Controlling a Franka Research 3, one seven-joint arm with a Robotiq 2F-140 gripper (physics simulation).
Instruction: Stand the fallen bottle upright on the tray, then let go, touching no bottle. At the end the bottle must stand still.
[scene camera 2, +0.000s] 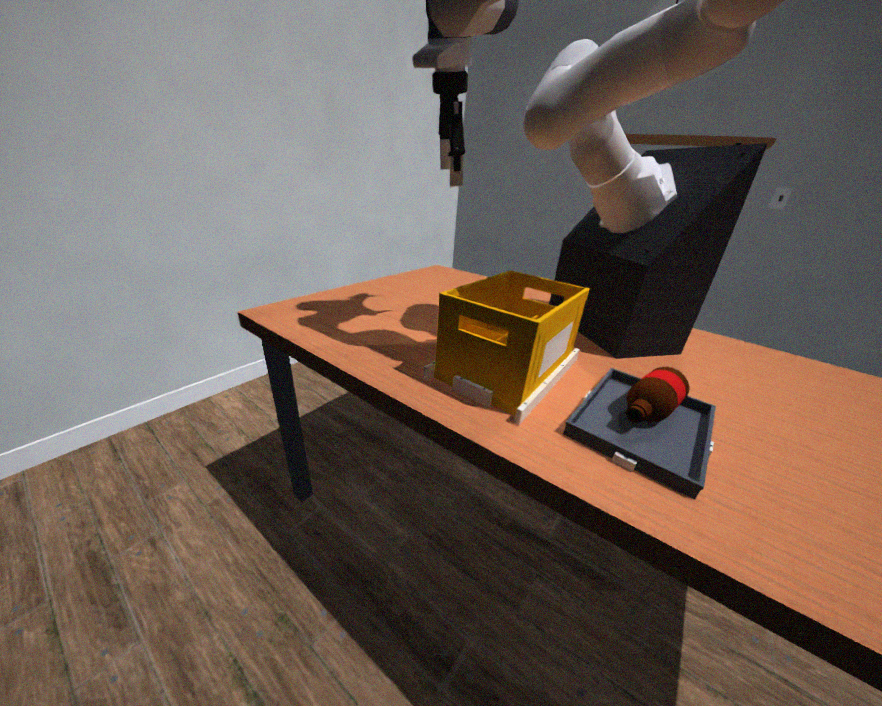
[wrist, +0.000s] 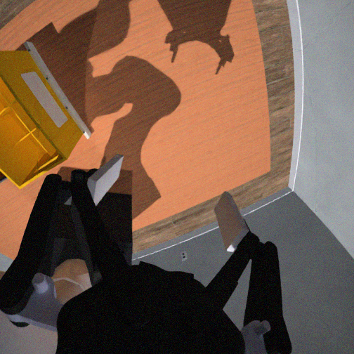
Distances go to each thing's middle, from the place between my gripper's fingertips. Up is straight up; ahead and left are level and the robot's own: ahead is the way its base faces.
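Labels:
With respect to the white rail (scene camera 2: 523, 410), I see that my gripper is 360 mm to the right of it and 250 mm short of it, and also 350 mm above it. The brown bottle (scene camera 2: 653, 398) is far to the left of my hand, far ahead of it and far below it.

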